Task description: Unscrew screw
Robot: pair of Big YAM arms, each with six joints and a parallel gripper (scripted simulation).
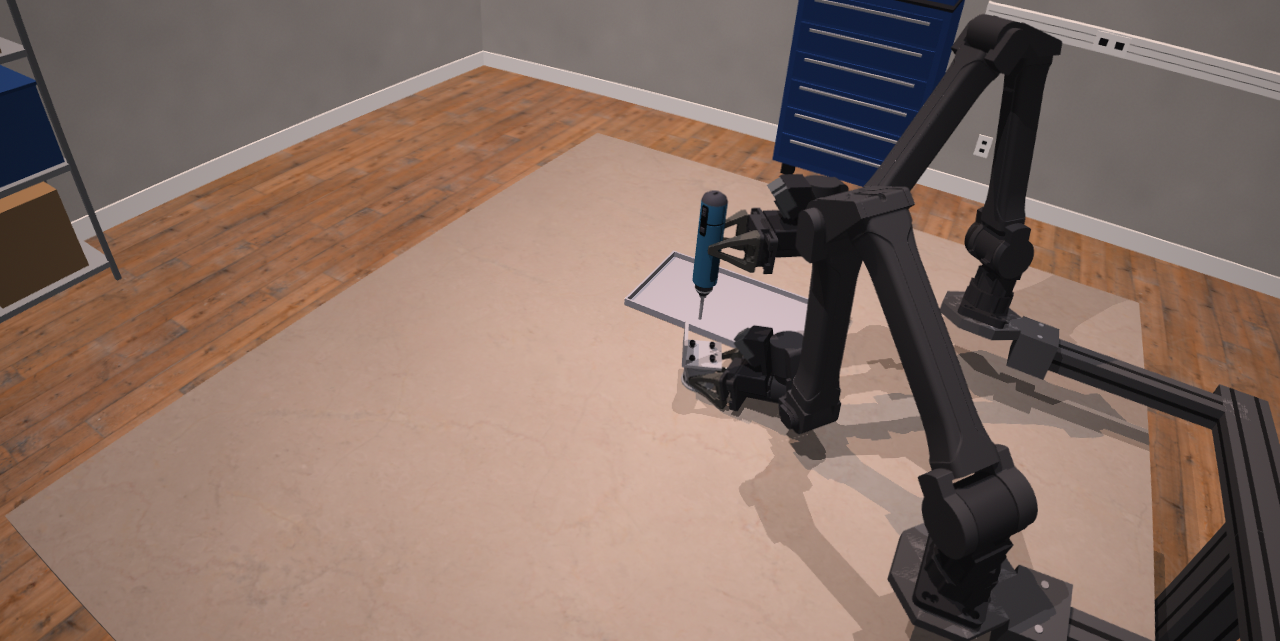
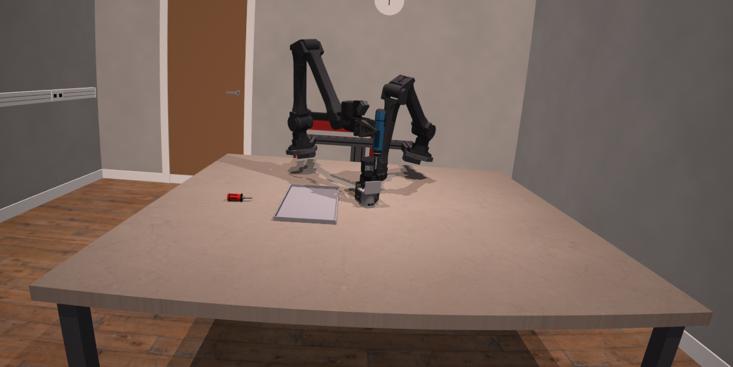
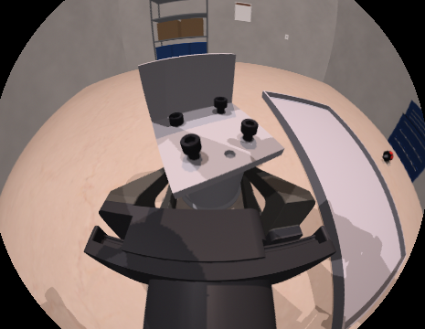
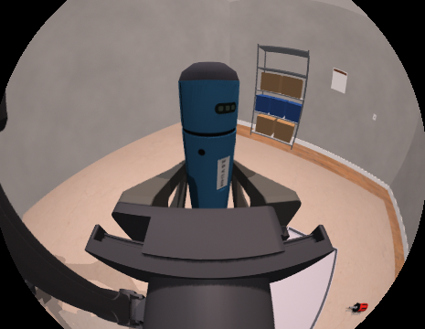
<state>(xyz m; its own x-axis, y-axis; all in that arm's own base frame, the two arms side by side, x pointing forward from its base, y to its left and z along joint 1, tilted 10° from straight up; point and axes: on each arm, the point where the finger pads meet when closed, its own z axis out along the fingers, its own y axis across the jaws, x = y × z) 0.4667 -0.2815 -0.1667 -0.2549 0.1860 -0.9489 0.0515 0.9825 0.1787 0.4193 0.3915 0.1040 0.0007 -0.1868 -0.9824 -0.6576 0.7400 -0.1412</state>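
Right now the joint module is 10 mm above my left hand. Round my left hand: flat grey tray 230 mm to the right, 20 mm below; red-handled screwdriver 510 mm to the right, 10 mm below; grey l-shaped bracket 50 mm above.
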